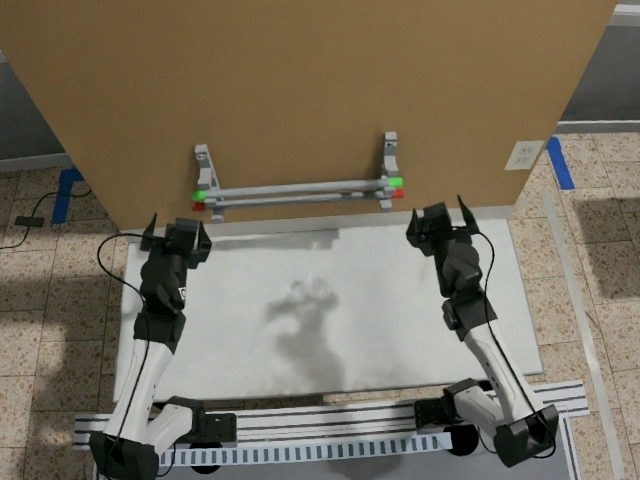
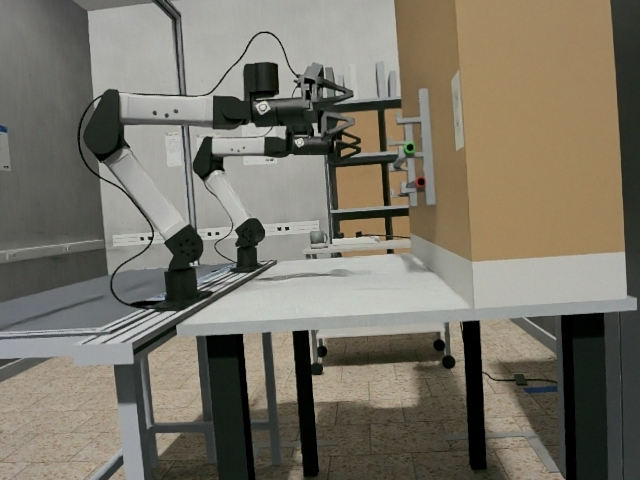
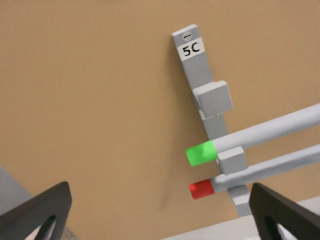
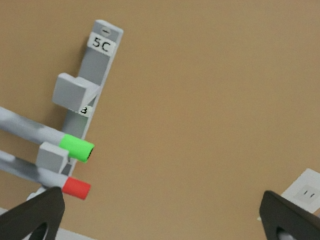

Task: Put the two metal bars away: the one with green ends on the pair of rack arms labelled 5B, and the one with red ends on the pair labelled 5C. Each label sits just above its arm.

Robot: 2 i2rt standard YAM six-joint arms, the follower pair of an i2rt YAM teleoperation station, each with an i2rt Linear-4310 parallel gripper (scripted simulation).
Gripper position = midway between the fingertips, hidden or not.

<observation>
In view: my left gripper [image 2: 361,145], my right gripper [image 2: 354,108], a green-ended bar [image 1: 397,182], a red-ended bar [image 1: 370,195], a brown wall [image 1: 278,99], a rack upright [image 1: 390,138] and a rack upright [image 1: 207,172].
My left gripper shows as well in image 3 [image 3: 160,191]. My right gripper shows as well in image 4 [image 4: 162,199]. The brown wall also shows in image 2 [image 2: 539,175], in image 3 [image 3: 101,101] and in image 4 [image 4: 200,114].
</observation>
